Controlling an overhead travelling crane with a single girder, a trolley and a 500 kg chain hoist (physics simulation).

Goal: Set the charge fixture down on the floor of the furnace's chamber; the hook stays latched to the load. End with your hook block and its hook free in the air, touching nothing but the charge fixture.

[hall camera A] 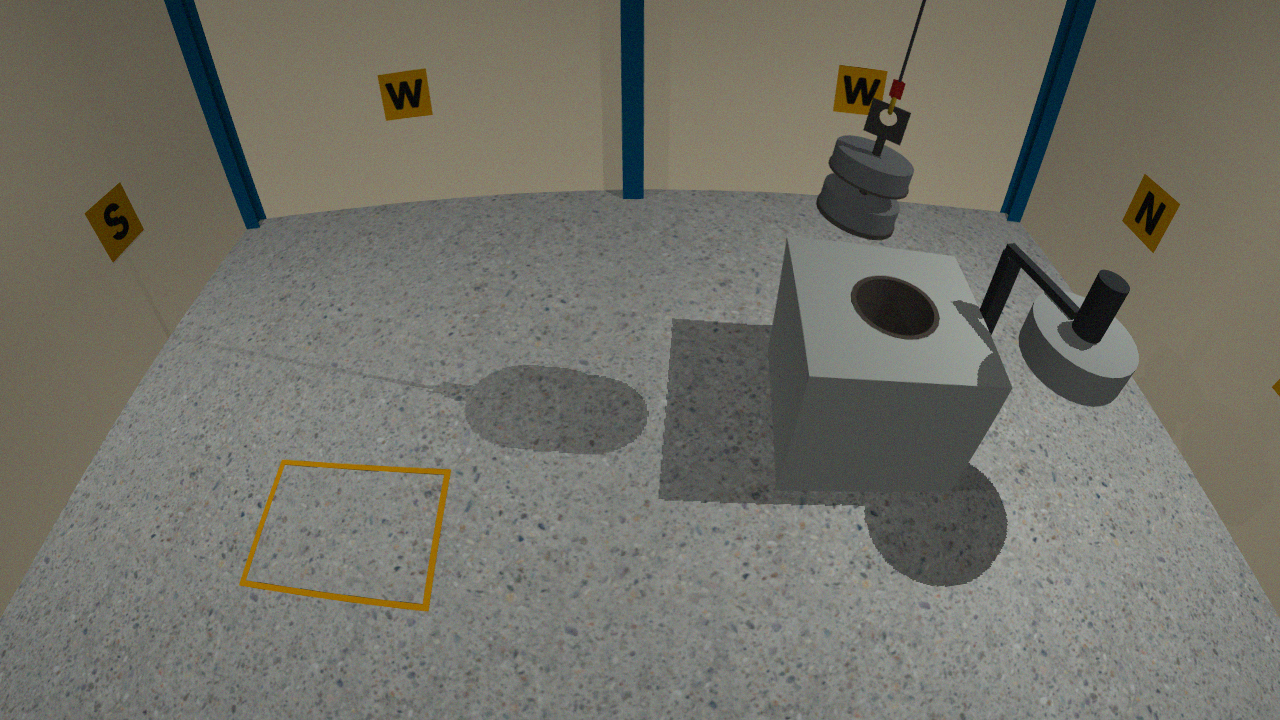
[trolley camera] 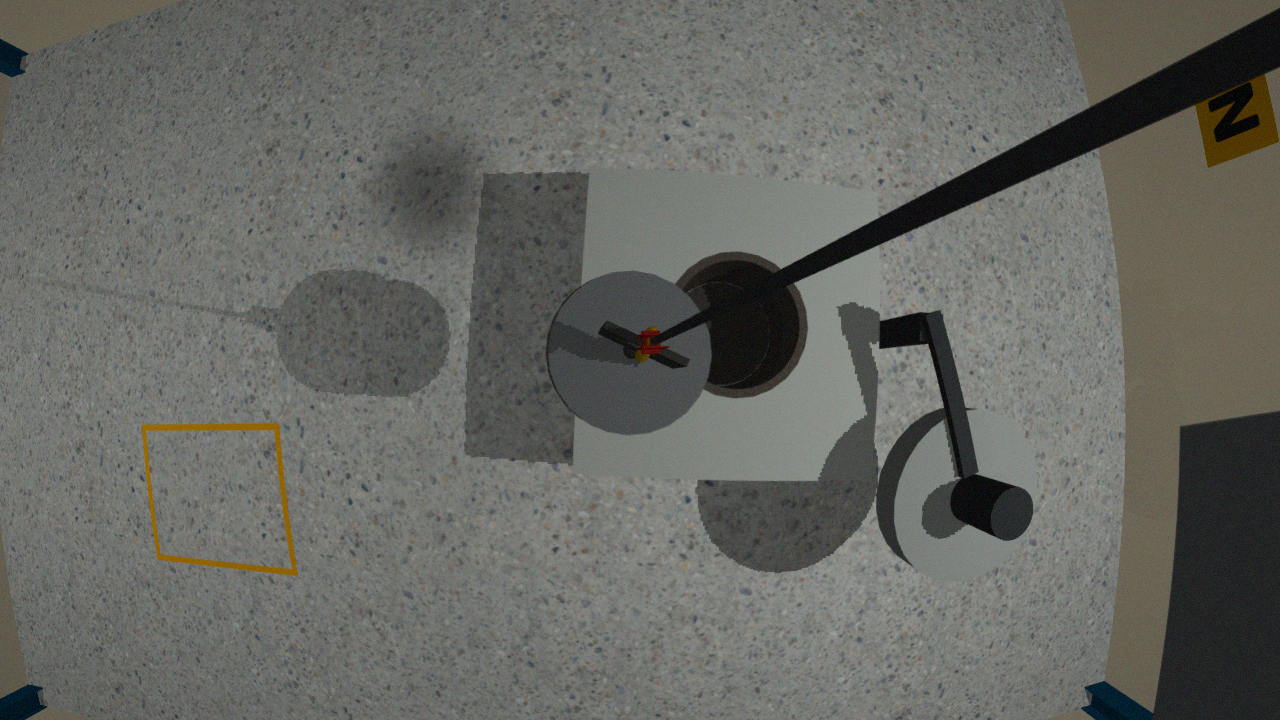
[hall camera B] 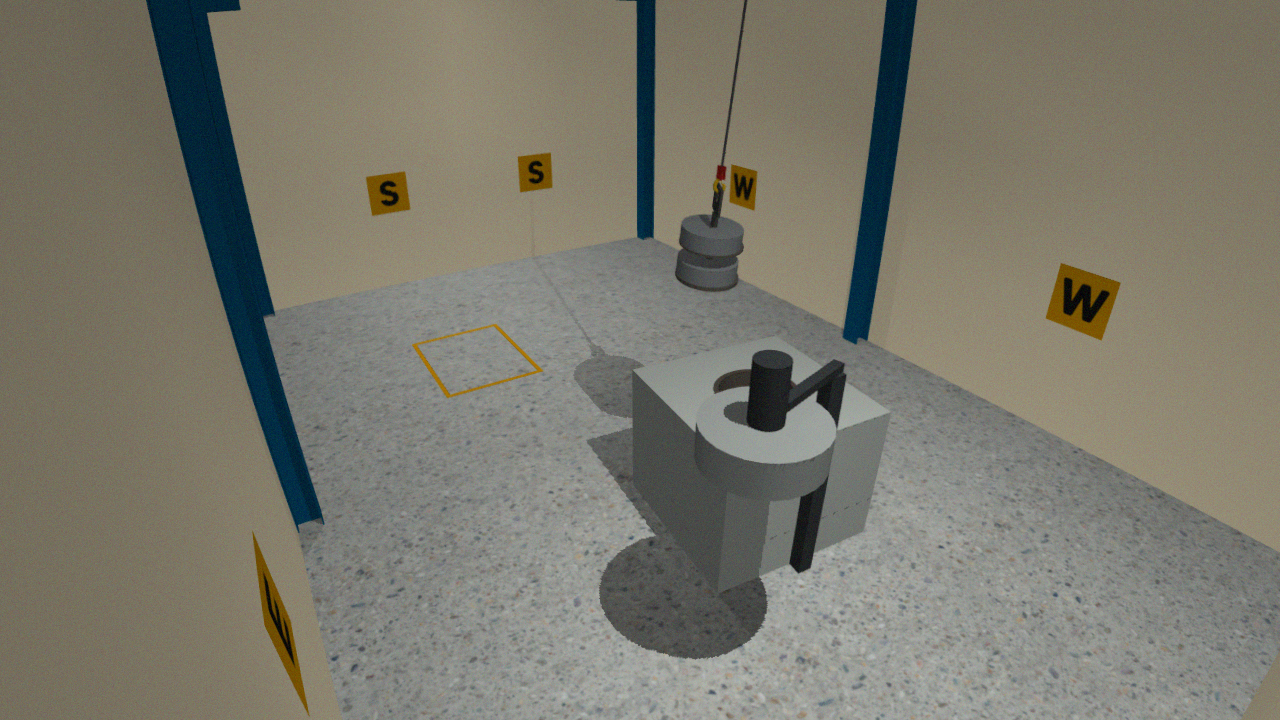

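The charge fixture, two grey discs one above the other under a dark lifting plate, hangs in the air from my hook. The hook is latched in the plate's hole below the red hook block. The chain slants and the fixture is tilted in hall camera A. The furnace is a pale box with a round chamber opening in its top. In the trolley camera the fixture covers the opening's left edge; the chamber floor is hidden under it there.
The furnace's round lid stands swung aside, north of the box, on a dark arm with a black cylinder on top. A yellow outlined square lies on the floor to the south.
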